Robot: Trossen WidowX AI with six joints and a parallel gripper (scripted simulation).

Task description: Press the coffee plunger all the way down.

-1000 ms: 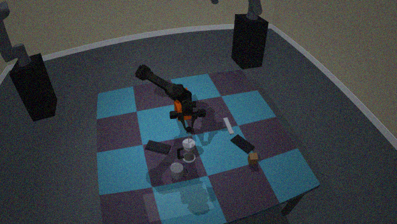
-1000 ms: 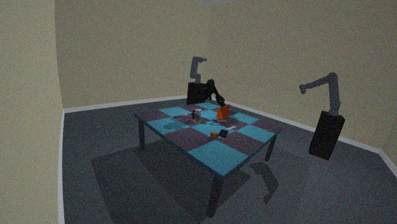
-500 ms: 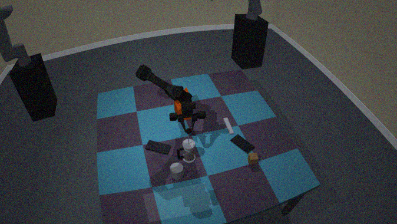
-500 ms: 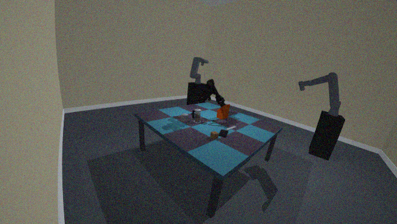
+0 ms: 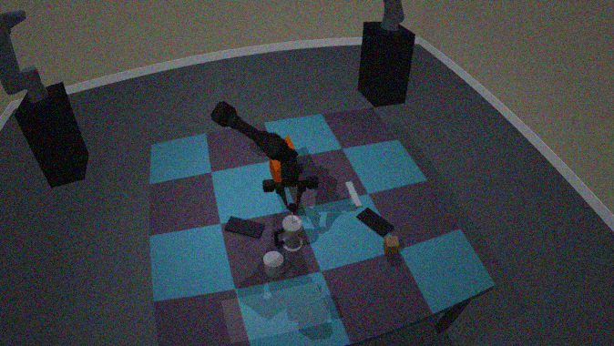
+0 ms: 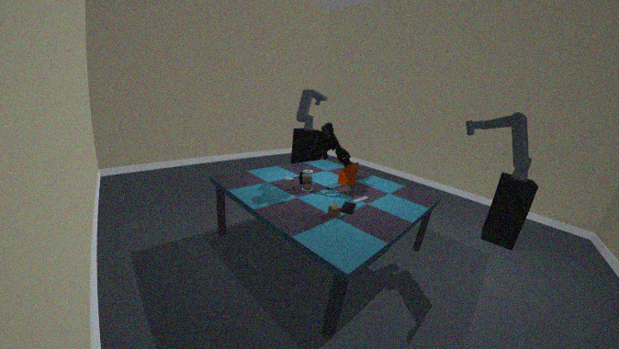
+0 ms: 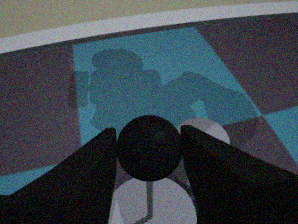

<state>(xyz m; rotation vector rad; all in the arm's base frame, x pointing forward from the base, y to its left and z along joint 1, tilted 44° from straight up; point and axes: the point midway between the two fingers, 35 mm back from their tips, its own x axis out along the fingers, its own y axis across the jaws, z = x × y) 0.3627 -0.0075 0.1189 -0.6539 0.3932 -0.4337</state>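
The coffee press is 10 mm behind my gripper tip, 10 mm to the right of it and 120 mm below it. The rest, counted from my gripper tip: small brown block 140 mm ahead, 350 mm to the left, 200 mm below.
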